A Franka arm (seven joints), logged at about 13 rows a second.
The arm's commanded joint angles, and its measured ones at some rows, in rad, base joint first. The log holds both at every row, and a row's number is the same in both.
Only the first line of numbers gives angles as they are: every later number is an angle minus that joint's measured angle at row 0.
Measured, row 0:
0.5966, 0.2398, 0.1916, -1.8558, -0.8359, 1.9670, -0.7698
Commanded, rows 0 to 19:
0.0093, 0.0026, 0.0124, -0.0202, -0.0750, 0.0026, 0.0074
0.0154, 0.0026, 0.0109, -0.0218, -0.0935, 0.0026, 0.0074
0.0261, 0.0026, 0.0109, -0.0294, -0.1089, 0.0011, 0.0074
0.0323, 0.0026, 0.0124, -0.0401, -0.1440, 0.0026, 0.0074
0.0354, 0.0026, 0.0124, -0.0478, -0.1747, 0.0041, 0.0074
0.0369, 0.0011, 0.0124, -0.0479, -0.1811, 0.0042, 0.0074
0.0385, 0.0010, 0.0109, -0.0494, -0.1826, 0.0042, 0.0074
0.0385, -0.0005, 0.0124, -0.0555, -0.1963, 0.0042, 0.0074
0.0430, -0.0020, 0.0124, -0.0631, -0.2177, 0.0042, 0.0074
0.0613, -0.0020, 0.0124, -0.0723, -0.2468, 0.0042, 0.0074
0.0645, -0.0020, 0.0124, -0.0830, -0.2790, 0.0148, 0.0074
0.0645, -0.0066, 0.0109, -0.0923, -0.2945, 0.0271, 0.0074
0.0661, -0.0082, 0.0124, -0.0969, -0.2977, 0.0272, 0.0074
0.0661, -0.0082, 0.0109, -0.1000, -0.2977, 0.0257, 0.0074
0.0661, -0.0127, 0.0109, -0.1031, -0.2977, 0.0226, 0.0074
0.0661, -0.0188, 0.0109, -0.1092, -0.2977, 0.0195, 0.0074
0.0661, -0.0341, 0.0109, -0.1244, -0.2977, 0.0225, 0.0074
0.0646, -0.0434, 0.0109, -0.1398, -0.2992, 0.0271, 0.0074
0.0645, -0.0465, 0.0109, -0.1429, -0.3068, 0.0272, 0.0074
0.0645, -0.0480, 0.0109, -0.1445, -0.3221, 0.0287, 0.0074
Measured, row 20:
0.0782, -0.0118, 0.0008, -0.1009, -0.2769, 0.0107, 0.0000
